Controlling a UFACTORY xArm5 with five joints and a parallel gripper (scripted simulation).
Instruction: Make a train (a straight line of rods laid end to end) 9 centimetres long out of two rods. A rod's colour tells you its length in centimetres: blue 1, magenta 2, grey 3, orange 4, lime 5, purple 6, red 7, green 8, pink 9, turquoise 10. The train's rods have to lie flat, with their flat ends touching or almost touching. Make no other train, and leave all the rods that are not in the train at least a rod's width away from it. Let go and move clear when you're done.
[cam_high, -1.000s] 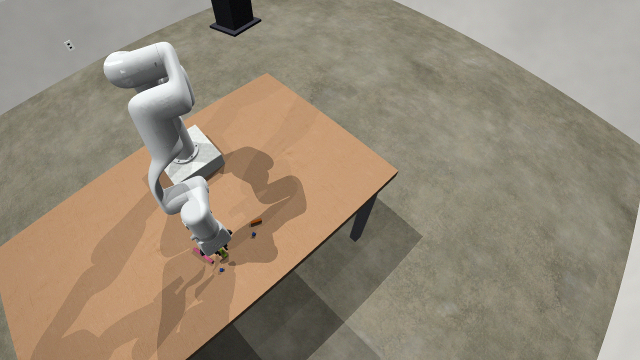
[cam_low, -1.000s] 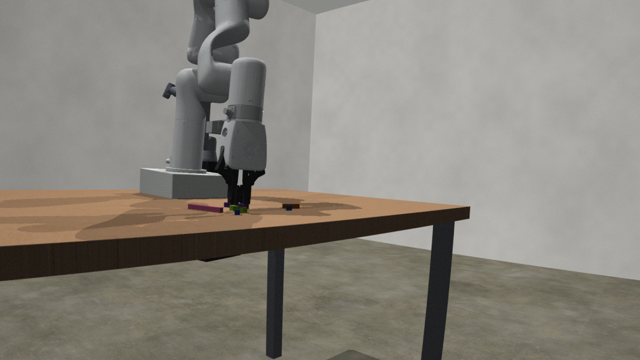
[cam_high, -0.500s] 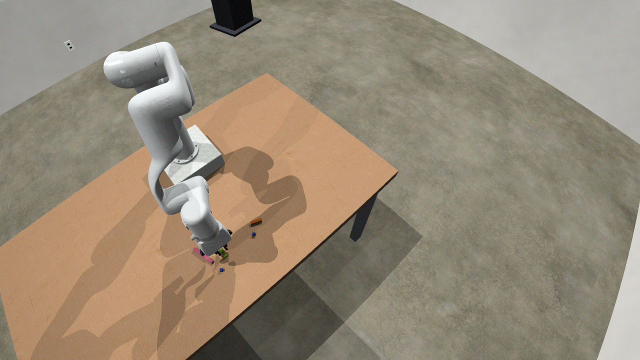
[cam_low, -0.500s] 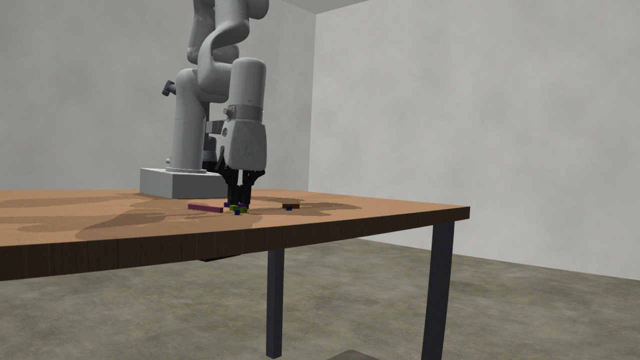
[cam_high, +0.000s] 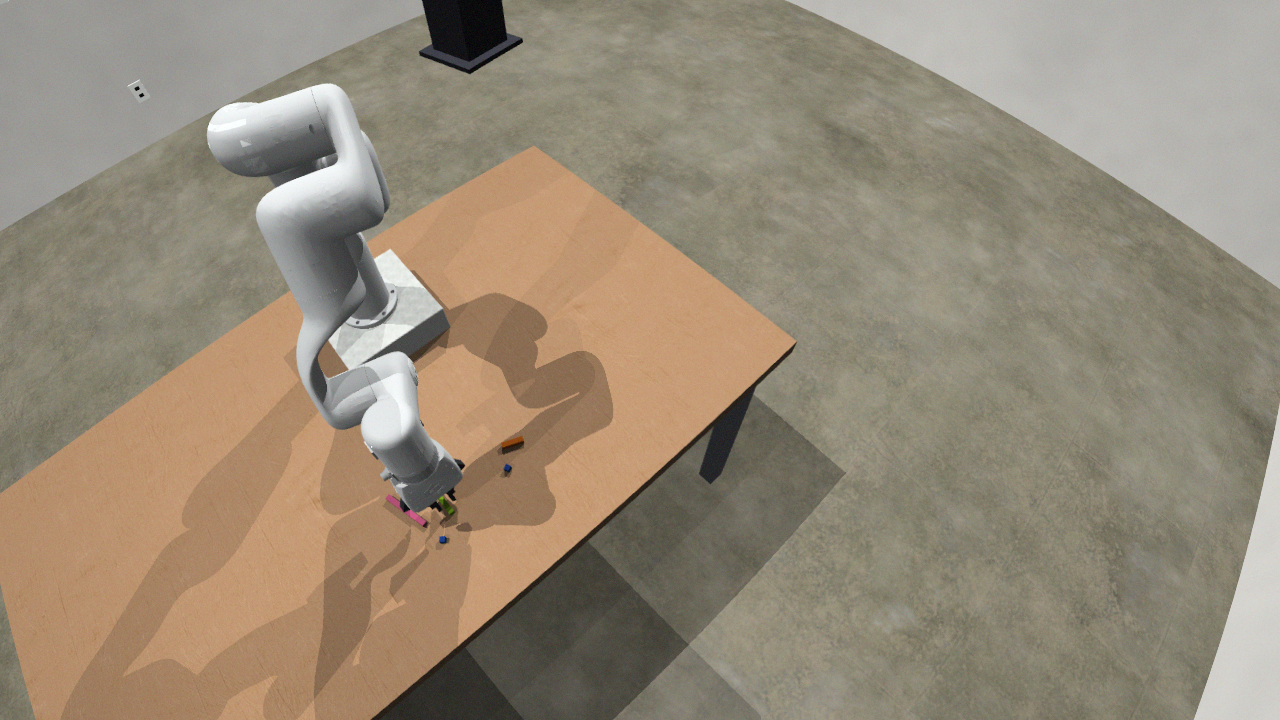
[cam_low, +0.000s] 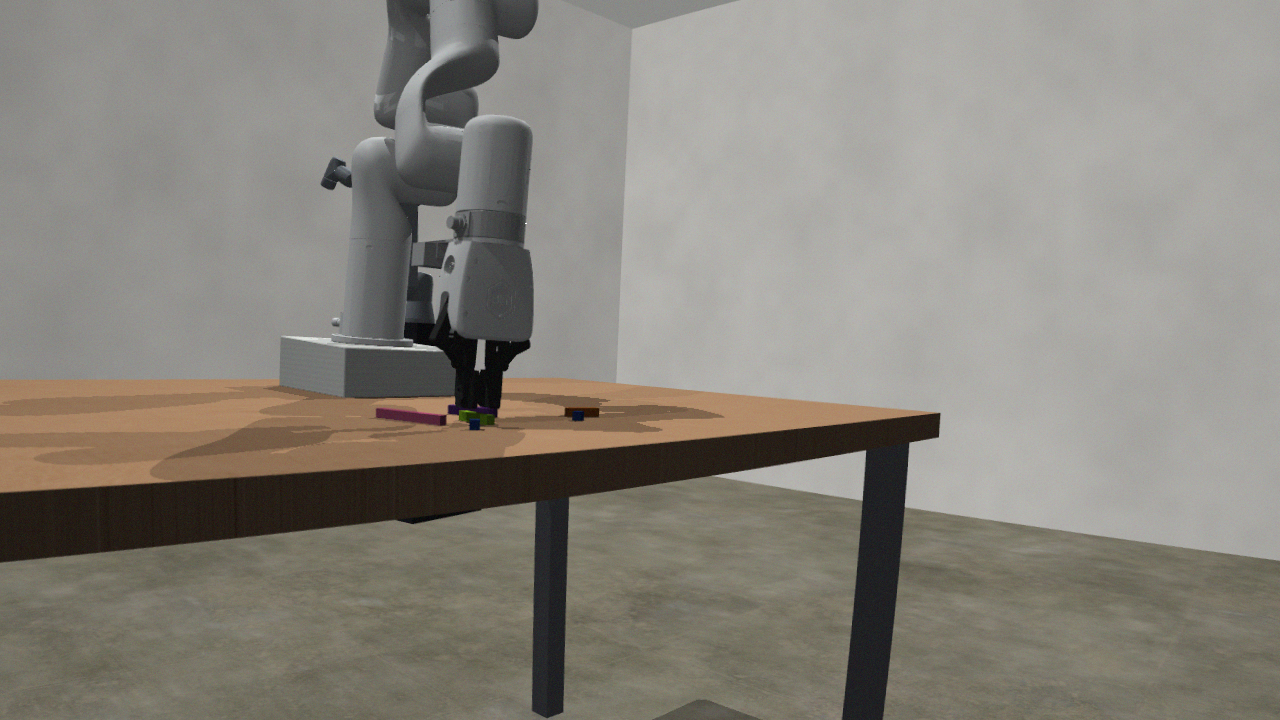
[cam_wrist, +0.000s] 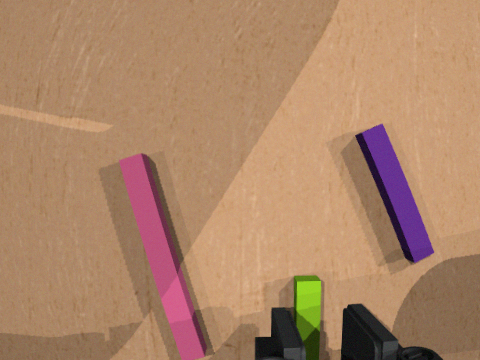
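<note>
Now: hand 3 cm above the lime rod. The rest, counted from my hand: pink rod: 6 cm to the right, 4 cm behind, 3 cm below; purple rod: 5 cm to the left, 5 cm behind, 3 cm below; orange rod: 16 cm to the left, 3 cm below, 2 cm ahead.
</note>
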